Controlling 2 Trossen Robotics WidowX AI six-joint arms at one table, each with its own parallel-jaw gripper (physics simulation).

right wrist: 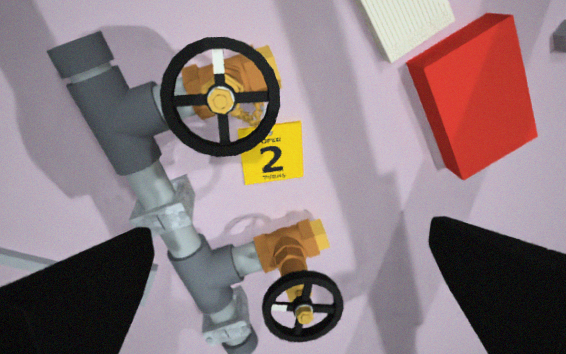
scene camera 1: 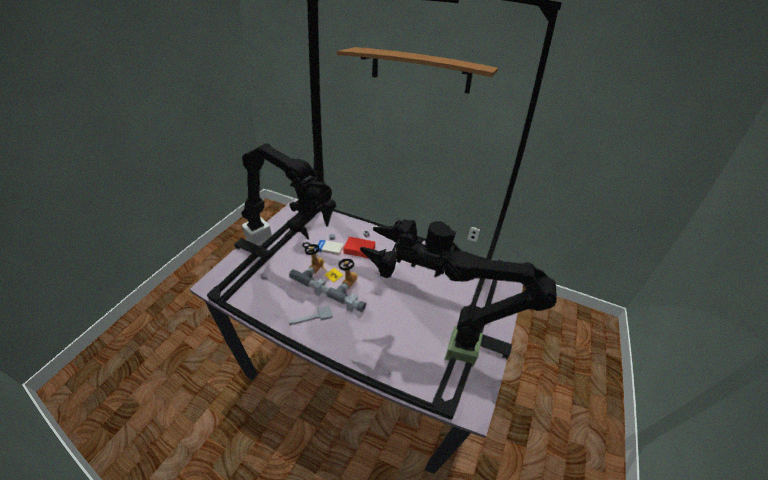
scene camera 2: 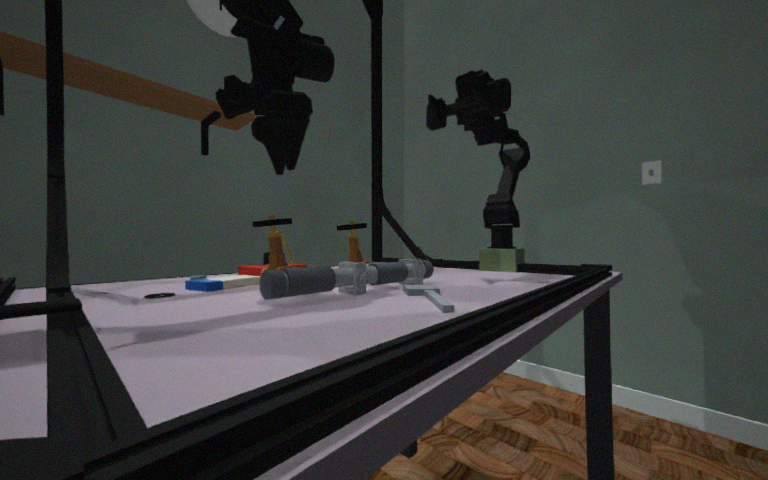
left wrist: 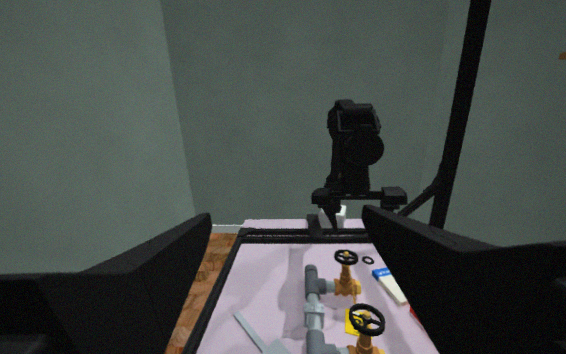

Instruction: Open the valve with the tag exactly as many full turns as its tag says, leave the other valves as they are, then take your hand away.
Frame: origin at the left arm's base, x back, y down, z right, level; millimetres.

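Seen in the pictures: left gripper, between the fingertips: (scene camera 1: 367,238) (scene camera 2: 449,90) (left wrist: 287,215); right gripper, between the fingertips: (right wrist: 293,236) (scene camera 1: 317,232) (scene camera 2: 285,172) (left wrist: 357,233); left arm's base, origin of its link: (scene camera 1: 466,341) (scene camera 2: 501,248); right arm's base, origin of its link: (scene camera 1: 255,225).
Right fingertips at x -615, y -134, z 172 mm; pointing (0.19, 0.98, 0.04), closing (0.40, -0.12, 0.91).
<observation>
Offsets run from my right fingertips to a thing's middle. "spot": to the spot under its first point.
The tagged valve's black handwheel @(dx -29, dy +86, dz -9 mm) (scene camera 1: 312,249) (scene camera 2: 271,222) (left wrist: 346,257) (right wrist: 220,147) has a white-marked spoke pointing up in the right wrist view. A chain joins it to a yellow tag @(spot: dx +63, dy +193, dz -9 mm) (scene camera 1: 334,275) (right wrist: 287,167) reading "OPEN 2 TURNS". The untagged valve's smaller-looking handwheel @(dx +129, dy +86, dz -31 mm) (scene camera 1: 346,264) (scene camera 2: 351,226) (left wrist: 367,320) (right wrist: 303,337) has its white mark pointing left in the right wrist view. My right gripper (scene camera 1: 316,229) (right wrist: 293,236) is open and empty, above and behind the tagged valve in scene camera 1. My left gripper (scene camera 1: 370,240) (left wrist: 287,215) is open and empty, held high, apart from both valves.
Grey pipework (scene camera 1: 338,294) (scene camera 2: 308,281) (right wrist: 112,117) bears both valves. A grey flat tool @(dx +71, dy +193, dz -231 mm) (scene camera 1: 308,318) (scene camera 2: 438,298) lies in front. A red block @(dx +94, dy +182, dz +176 mm) (scene camera 1: 359,246) (right wrist: 480,95) and a blue-and-white box @(dx -31, dy +190, dz +134 mm) (scene camera 1: 331,247) (scene camera 2: 203,284) lie behind. A black frame (scene camera 1: 317,101) stands around the table.
</observation>
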